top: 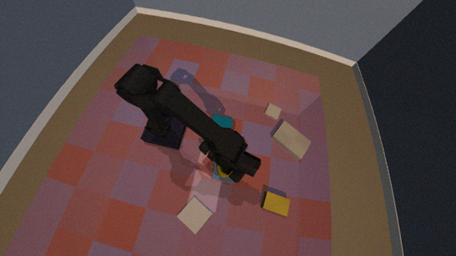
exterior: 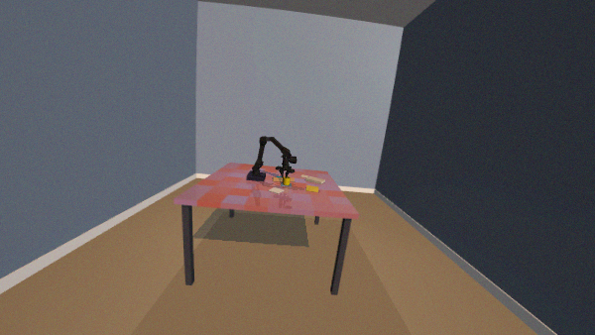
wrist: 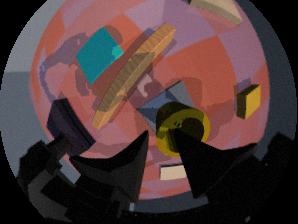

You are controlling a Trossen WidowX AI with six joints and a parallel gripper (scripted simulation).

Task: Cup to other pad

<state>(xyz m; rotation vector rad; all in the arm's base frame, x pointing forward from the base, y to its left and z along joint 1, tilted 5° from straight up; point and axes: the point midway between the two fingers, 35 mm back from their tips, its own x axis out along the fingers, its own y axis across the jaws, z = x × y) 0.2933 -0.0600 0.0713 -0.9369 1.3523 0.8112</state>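
Right now the cup is 2 cm ahead of my gripper tip, 1 cm to the right of it and 2 cm below it. Round my gripper tip: orange bar: 1 cm behind, 9 cm to the left, 5 cm below; teal pad: 5 cm behind, 19 cm to the left, 7 cm below; yellow block: 28 cm ahead, 9 cm to the right, 4 cm below.
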